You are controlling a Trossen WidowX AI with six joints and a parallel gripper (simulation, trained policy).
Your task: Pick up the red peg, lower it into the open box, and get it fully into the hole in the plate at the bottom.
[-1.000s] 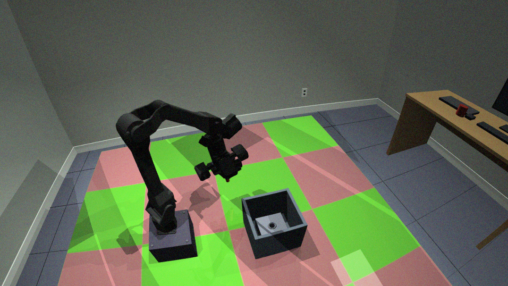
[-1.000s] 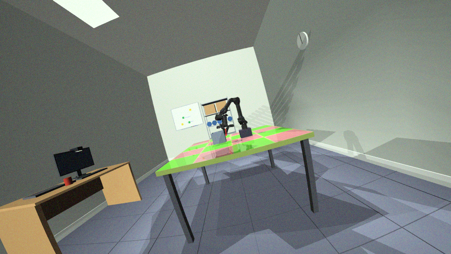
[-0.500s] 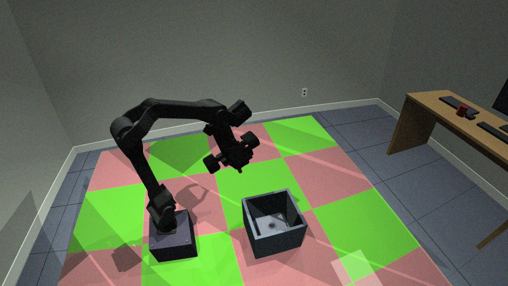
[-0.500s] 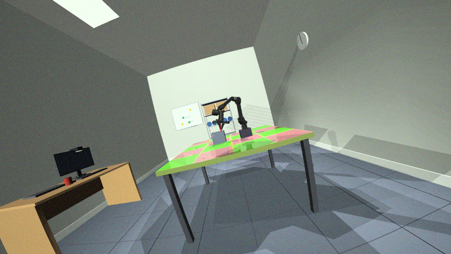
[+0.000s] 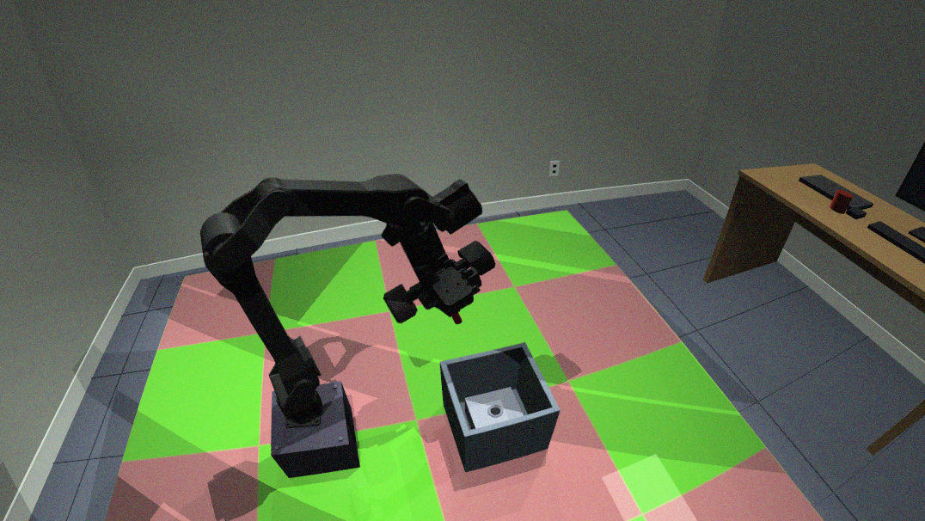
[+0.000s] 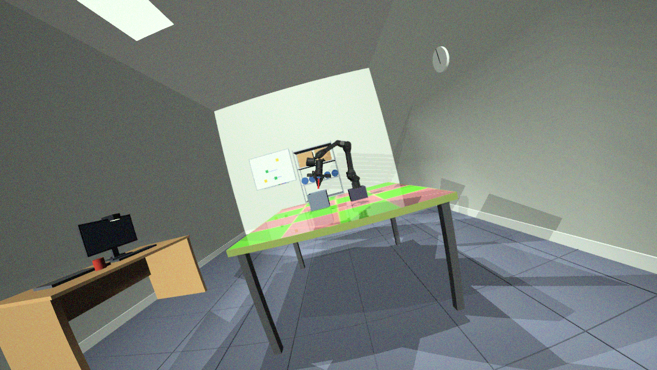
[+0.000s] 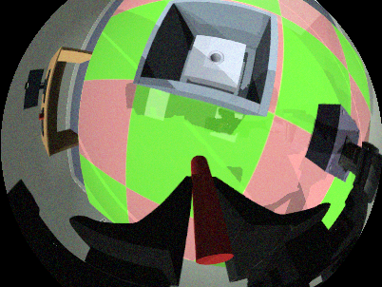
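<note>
Right now the light grey plate is 5 cm ahead of my gripper tip, 14 cm to the right of it and 14 cm below it. Also, from my gripper tip: red peg: 1 cm to the right, 2 cm above.
</note>
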